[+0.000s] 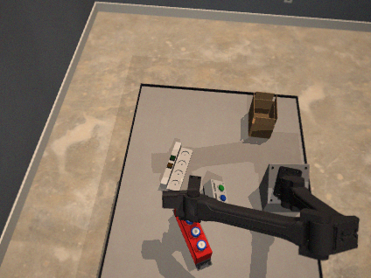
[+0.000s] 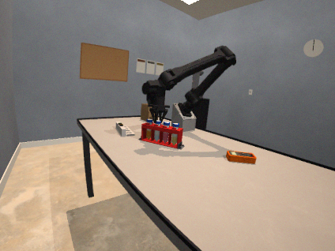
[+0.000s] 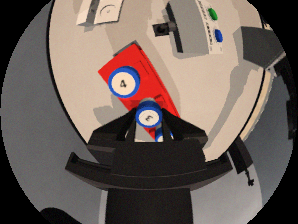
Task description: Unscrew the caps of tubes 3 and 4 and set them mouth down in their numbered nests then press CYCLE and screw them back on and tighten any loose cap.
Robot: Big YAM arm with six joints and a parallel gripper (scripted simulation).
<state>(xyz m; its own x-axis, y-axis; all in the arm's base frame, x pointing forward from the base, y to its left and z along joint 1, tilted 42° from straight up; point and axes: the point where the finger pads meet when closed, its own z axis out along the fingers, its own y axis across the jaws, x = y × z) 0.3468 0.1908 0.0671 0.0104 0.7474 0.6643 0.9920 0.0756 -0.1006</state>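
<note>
Right now my hand is 30 mm short of the blue tube cap and 40 mm to the left of it. From my hand the other things lie so: green key 110 mm behind, 170 mm to the right, 50 mm below; then key housing 100 mm behind, 150 mm to the right, 60 mm below; then blue key 120 mm behind, 130 mm to the right, 50 mm below.
</note>
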